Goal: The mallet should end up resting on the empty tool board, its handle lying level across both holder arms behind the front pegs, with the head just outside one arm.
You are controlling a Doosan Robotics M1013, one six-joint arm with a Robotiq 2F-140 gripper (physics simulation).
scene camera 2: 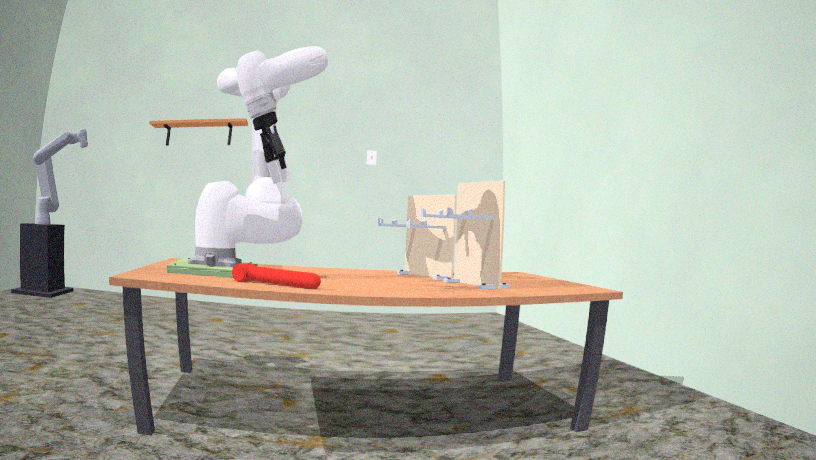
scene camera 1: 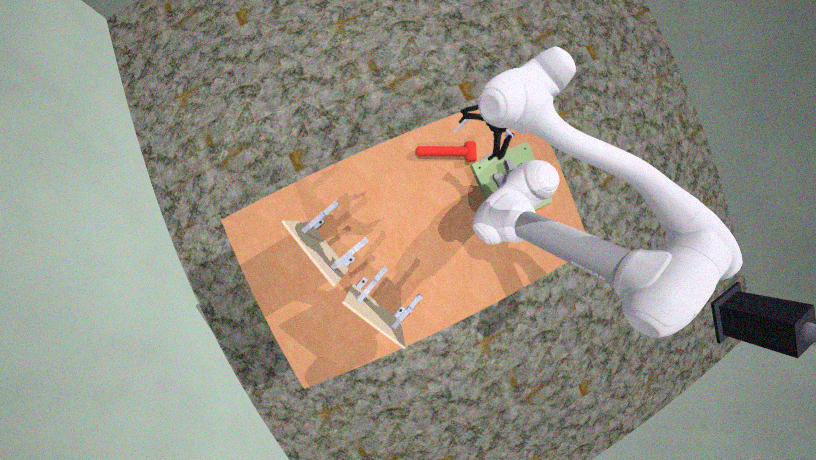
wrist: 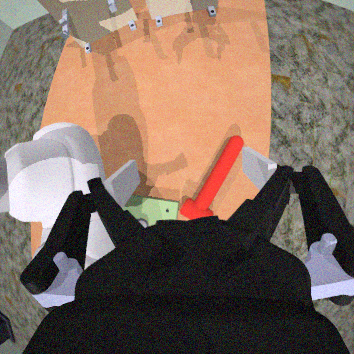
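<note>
The red mallet point(scene camera 1: 445, 151) point(scene camera 2: 288, 277) point(wrist: 217, 177) lies flat on the table, its head near the green base plate's corner and its handle pointing away from the plate. My gripper point(scene camera 1: 484, 130) point(scene camera 2: 282, 178) point(wrist: 188, 164) is open and empty, high above the table; in the wrist view the mallet shows between and beyond its fingertips. Two upright beige boards point(scene camera 1: 310, 252) point(scene camera 1: 365, 311) point(scene camera 2: 428, 205) point(scene camera 2: 468, 197) stand at the table's far end from the arm's base. Each has two grey holder arms point(scene camera 1: 320, 217) point(scene camera 1: 349, 253) point(scene camera 1: 372, 284) point(scene camera 1: 407, 310) with pegs. No tool shows on either board.
The wooden table point(scene camera 1: 388, 188) point(scene camera 2: 365, 294) carries the green base plate point(scene camera 1: 521, 152) point(scene camera 2: 191, 270) point(wrist: 156, 206) under my arm's base. A wall shelf point(scene camera 2: 200, 122) hangs behind. A black pedestal point(scene camera 1: 762, 322) point(scene camera 2: 41, 257) with a small grey arm stands off the table.
</note>
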